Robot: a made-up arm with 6 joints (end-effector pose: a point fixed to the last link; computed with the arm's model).
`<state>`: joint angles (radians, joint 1 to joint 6).
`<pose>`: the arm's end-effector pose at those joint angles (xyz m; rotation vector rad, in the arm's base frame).
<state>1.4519 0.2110 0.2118 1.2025 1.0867 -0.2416</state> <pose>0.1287 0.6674 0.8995 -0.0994 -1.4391 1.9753</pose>
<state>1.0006 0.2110 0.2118 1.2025 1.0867 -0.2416</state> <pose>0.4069 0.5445 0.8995 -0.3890 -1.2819 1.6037</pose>
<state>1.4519 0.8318 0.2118 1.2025 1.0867 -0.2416</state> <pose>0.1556 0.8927 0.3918 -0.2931 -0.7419 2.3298</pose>
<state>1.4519 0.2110 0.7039 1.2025 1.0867 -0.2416</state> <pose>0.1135 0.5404 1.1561 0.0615 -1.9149 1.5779</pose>
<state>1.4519 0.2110 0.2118 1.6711 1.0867 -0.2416</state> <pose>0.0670 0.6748 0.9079 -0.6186 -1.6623 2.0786</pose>
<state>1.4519 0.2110 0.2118 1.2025 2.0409 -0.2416</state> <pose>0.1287 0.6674 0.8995 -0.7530 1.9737 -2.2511</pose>
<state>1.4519 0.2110 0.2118 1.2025 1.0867 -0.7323</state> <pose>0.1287 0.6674 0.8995 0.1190 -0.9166 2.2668</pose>
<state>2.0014 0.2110 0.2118 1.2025 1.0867 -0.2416</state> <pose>-0.2388 0.6363 0.8995 0.3307 -1.5841 2.4027</pose>
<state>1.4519 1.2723 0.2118 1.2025 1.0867 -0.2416</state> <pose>0.1504 0.8492 -0.0035 -0.4195 -0.1984 2.4723</pose>
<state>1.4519 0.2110 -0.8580 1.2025 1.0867 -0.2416</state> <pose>0.1064 0.4808 0.3296 -0.4218 -0.1877 2.4741</pose>
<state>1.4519 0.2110 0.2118 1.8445 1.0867 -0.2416</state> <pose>0.0442 0.6775 0.9035 -0.8251 -1.7341 2.0959</pose>
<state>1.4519 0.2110 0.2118 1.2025 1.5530 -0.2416</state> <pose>0.1287 0.6674 0.8995 0.2922 -1.7445 2.1820</pose>
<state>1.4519 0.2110 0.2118 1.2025 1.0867 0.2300</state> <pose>0.1287 0.6674 0.8995 -0.3065 -1.8774 1.5987</pose>
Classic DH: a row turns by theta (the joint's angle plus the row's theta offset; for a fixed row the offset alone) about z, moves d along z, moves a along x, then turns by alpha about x. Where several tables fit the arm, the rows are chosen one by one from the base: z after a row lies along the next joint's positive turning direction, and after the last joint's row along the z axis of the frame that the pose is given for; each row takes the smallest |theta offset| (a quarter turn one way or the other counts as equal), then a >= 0, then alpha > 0; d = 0 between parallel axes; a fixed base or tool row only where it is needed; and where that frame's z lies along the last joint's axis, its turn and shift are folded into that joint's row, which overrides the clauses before.
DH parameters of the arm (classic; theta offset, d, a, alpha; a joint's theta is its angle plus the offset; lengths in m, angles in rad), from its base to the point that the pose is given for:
joint 1: 0 0.292 0 -1.5708
joint 2: -1.5708 0 0.492 3.1416
joint 3: 0 0 0 -1.5708
joint 4: 0 -0.575 0 1.5708
joint 5: 0 0.135 0 -1.5708
joint 6: 1.5708 0 0 1.5708
tool (fixed): -1.5708 0 0 0

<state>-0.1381 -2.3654 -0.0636 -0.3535 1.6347 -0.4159</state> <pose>-0.7046 -0.0299 0.4002 -0.0591 2.2371 -0.6896</pose>
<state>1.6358 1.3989 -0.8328 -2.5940 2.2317 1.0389</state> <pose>-0.1200 0.0687 -0.0346 -1.7819 -0.5320 -1.2260</pose>
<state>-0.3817 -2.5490 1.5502 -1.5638 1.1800 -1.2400</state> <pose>-0.6649 0.2659 -0.5087 0.6790 -0.4642 -2.1772</pose>
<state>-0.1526 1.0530 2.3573 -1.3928 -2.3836 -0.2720</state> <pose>0.6953 -0.1311 1.0552 -0.1015 1.0608 1.1188</pose>
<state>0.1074 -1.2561 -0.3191 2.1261 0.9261 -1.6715</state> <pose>-0.2261 0.0472 0.9755 -0.7565 -0.6050 0.7034</pose>
